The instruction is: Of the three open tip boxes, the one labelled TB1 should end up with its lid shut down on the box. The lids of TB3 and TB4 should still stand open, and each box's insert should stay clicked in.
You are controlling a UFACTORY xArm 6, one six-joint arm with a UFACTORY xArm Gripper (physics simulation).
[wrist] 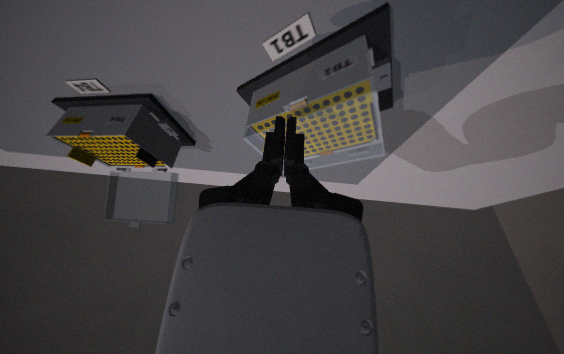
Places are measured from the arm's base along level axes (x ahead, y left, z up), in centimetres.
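Pixels of known places: gripper, fingertip midpoint: (286, 128).
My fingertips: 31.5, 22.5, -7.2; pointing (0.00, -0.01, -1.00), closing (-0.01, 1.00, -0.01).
Note:
Behind a point stands the place of what it marks, as x, y, z.
The grey box TB1 (310, 75) @[30.5, 24.3, -12.8] stands on a dark base at upper centre right. Its clear lid (350, 151) @[35.0, 29.1, -7.8] lies over the top, covering the yellow insert (345, 117) @[32.4, 27.9, -9.8]; whether it is fully latched is hard to tell. My gripper (286, 128) @[31.5, 22.5, -7.2] is shut and empty, its fingertips in front of the lid's near-left part in the view; contact cannot be told. Box TB4 (100, 116) @[37.9, -2.9, -12.7] stands at the left with its clear lid (142, 197) @[49.5, -2.4, -5.2] hanging open behind it. Its yellow insert (102, 146) @[40.8, -3.8, -9.8] sits in the box. TB3 does not show in the wrist view.
A white TB1 label card (290, 37) @[28.8, 22.2, -15.3] lies beside the dark base (382, 30) @[27.7, 29.7, -14.7] of that box. A TB4 card (88, 86) @[35.4, -3.5, -15.3] lies beside the other base (172, 122) @[40.5, 4.7, -14.8]. The table's pale edge (425, 196) @[64.3, 59.8, -15.8] runs across below the boxes, with dark floor beyond.

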